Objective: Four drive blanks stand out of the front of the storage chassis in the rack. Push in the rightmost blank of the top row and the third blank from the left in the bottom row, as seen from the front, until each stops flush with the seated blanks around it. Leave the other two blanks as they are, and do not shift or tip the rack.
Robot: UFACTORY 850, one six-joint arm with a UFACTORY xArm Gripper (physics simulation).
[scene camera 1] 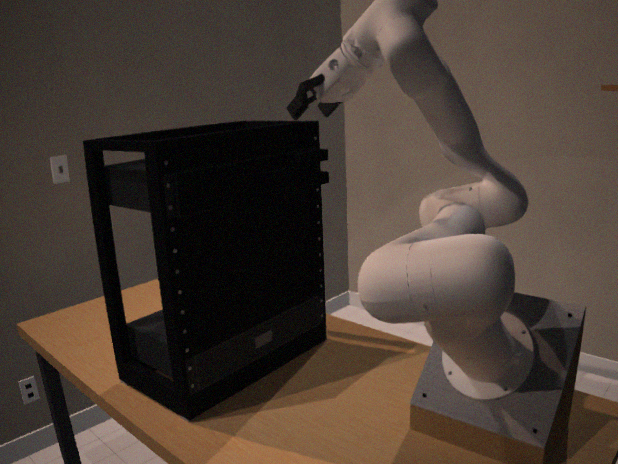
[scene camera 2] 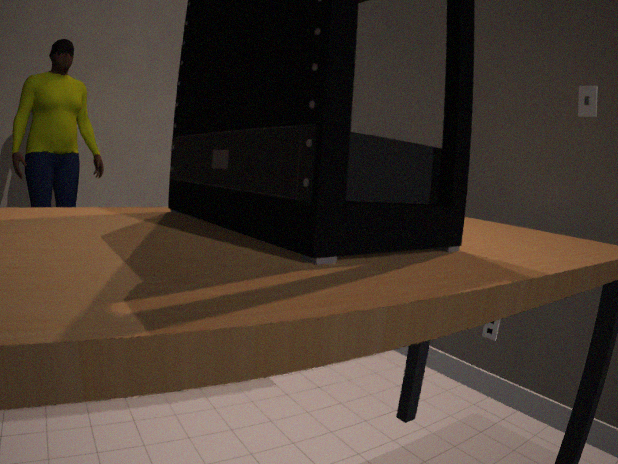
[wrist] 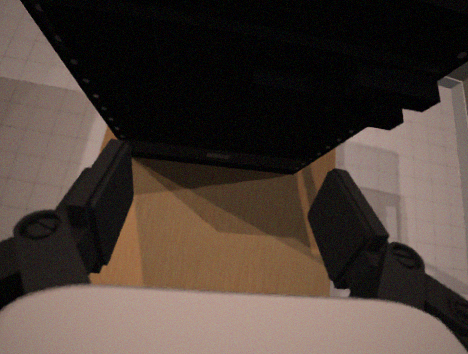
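Note:
The black rack [scene camera 1: 165,260] [scene camera 2: 332,125] [wrist: 200,100] stands upright on the table. The side of the storage chassis [scene camera 1: 127,185] shows near its top. Two dark blocks stand out past the far front edge in scene camera 1, an upper block [scene camera 1: 324,154] and a lower block [scene camera 1: 324,177]. Two stepped dark shapes also stand out at the right in the wrist view. I cannot tell which blanks these are; the rest of the chassis front is too dark to read. My gripper [scene camera 1: 312,112] [wrist: 229,181] is open and empty, and appears just above the rack's top front edge in scene camera 1.
A lower unit with a pale label [scene camera 1: 263,339] [scene camera 2: 220,159] sits at the rack's bottom. The wooden table [scene camera 1: 320,400] [scene camera 2: 225,320] carries the rack and the arm's grey base plate [scene camera 1: 450,415]. A person in a yellow top [scene camera 2: 55,110] stands beyond the table.

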